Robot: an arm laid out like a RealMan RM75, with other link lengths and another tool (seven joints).
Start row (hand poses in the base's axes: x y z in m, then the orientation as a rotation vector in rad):
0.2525, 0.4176, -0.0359, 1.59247, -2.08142, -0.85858
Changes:
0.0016, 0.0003, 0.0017, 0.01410, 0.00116, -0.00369
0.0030, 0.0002, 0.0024, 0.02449, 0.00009, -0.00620
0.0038, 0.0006, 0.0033, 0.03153, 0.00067, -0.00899
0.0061, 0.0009, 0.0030, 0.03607, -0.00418, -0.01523
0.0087, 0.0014, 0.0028, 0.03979, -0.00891, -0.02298
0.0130, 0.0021, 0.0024, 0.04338, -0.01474, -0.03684
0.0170, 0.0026, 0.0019, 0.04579, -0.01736, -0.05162
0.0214, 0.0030, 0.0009, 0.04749, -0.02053, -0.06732
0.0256, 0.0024, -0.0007, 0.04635, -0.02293, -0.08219
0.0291, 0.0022, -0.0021, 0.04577, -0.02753, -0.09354
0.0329, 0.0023, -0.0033, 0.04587, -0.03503, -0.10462
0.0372, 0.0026, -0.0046, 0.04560, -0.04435, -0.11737
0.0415, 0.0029, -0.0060, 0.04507, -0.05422, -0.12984
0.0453, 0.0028, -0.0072, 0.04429, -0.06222, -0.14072
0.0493, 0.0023, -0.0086, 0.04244, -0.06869, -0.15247
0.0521, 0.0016, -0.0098, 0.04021, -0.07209, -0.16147
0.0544, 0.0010, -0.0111, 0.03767, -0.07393, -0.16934
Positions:
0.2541, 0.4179, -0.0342, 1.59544, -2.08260, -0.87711
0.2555, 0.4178, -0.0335, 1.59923, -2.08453, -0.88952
0.2563, 0.4182, -0.0326, 1.59980, -2.08598, -0.89913
0.2586, 0.4185, -0.0329, 1.60002, -2.09482, -0.90362
0.2612, 0.4190, -0.0331, 1.59832, -2.10515, -0.90774
0.2655, 0.4197, -0.0335, 1.59165, -2.12219, -0.91310
0.2695, 0.4202, -0.0340, 1.58099, -2.13800, -0.91936
0.2739, 0.4206, -0.0350, 1.56938, -2.15512, -0.92473
0.2781, 0.4200, -0.0366, 1.55643, -2.17120, -0.92686
0.2816, 0.4198, -0.0380, 1.54867, -2.18537, -0.92709
0.2854, 0.4199, -0.0392, 1.54361, -2.20126, -0.92618
0.2897, 0.4202, -0.0405, 1.53799, -2.22007, -0.92420
0.2940, 0.4205, -0.0419, 1.53281, -2.23903, -0.92139
0.2978, 0.4204, -0.0431, 1.52759, -2.25517, -0.91890
0.3018, 0.4199, -0.0445, 1.51974, -2.27112, -0.91634
0.3046, 0.4192, -0.0457, 1.51210, -2.28228, -0.91436
0.3069, 0.4186, -0.0470, 1.50425, -2.29126, -0.91262

